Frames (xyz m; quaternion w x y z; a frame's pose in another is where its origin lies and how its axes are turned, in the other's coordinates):
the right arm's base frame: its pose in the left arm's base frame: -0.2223 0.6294 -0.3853 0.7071 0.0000 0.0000 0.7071
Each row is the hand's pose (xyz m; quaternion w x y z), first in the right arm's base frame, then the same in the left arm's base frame.
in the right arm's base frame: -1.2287 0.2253 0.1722 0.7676 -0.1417 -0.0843 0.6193
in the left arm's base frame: -0.4476 -0.5993 -0.2131 0.1049 -0.0406 -0.1598 0.9807
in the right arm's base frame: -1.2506 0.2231 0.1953 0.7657 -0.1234 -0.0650 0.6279
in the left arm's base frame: -0.4454 -0.6212 -0.1900 0.0974 -0.0413 -0.1332 0.9854
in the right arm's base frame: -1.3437 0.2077 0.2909 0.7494 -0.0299 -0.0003 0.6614
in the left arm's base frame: -0.4300 -0.7143 -0.0944 0.0622 -0.0209 -0.0214 0.9976
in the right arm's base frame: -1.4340 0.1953 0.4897 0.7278 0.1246 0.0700 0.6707
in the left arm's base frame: -0.4176 -0.8046 0.1044 0.0404 0.0386 0.1376 0.9889
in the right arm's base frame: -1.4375 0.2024 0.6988 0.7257 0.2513 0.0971 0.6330
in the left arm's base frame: -0.4247 -0.8081 0.3135 0.0656 0.1090 0.2464 0.9608
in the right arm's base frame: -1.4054 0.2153 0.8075 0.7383 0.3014 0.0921 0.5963
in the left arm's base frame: -0.4376 -0.7760 0.4222 0.1004 0.1480 0.2782 0.9437
